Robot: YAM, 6 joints.
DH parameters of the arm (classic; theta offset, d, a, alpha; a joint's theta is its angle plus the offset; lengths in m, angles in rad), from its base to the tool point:
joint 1: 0 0.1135 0.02 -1.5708
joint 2: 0 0 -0.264 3.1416
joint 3: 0.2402 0 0.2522 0
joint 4: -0.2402 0 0.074 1.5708
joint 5: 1.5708 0 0 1.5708
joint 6: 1.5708 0.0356 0 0
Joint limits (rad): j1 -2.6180..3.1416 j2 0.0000..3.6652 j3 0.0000..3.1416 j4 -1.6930..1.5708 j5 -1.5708..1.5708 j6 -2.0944..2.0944
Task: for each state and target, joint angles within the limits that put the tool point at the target. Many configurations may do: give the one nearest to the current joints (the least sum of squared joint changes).
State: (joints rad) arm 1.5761 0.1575 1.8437 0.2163 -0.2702 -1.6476
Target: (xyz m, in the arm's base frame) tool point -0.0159 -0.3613 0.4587
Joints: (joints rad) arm 1.5544 0.0180 1.7030 0.1671 -0.2840 -1.6476
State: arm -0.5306 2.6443 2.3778 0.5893 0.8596 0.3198
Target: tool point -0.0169 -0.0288 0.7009
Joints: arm -0.6933 1.6882 3.0083 0.8334 1.1828 0.3198
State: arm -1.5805 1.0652 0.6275 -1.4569 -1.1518 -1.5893
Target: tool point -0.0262 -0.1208 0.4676
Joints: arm -2.0492 0.9624 1.5328 -1.1056 -1.1405 -1.5893
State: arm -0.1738 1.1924 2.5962 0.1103 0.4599 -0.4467
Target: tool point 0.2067 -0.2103 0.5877
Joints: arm -0.7313 1.5392 2.0385 -0.1022 0.5464 -0.4467
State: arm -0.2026 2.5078 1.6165 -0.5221 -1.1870 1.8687
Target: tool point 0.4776 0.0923 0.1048
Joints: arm 0.1228 2.4229 1.7598 -0.4737 -1.1940 1.8687
